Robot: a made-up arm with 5 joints.
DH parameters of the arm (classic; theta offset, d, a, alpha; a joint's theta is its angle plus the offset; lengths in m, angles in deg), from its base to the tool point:
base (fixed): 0 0 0.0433 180
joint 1: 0 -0.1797 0.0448 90
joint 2: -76.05 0 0.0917 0
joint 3: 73.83 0 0.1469 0
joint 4: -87.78 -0.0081 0 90
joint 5: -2.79 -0.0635 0 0
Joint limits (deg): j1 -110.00..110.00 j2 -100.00..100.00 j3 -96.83..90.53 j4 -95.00..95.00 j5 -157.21..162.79
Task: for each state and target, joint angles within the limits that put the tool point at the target. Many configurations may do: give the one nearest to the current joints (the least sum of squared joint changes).
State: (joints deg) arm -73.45 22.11 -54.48 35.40 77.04
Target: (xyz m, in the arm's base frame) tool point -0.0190 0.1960 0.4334
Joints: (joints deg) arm -109.89 13.96 -71.76 12.14 77.04
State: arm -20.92 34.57 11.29 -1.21 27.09
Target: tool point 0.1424 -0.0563 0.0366
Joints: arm 25.53 31.61 53.27 19.13 27.09
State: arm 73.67 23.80 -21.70 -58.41 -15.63
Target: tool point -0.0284 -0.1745 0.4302
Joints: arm 109.88 5.43 -46.55 -43.09 -15.63
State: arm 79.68 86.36 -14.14 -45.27 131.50
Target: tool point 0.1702 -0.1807 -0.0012
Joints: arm 52.82 80.27 0.78 -52.83 131.50
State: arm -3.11 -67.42 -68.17 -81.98 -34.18
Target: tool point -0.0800 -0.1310 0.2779
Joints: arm -44.15 -66.41 -72.05 -94.60 -34.18
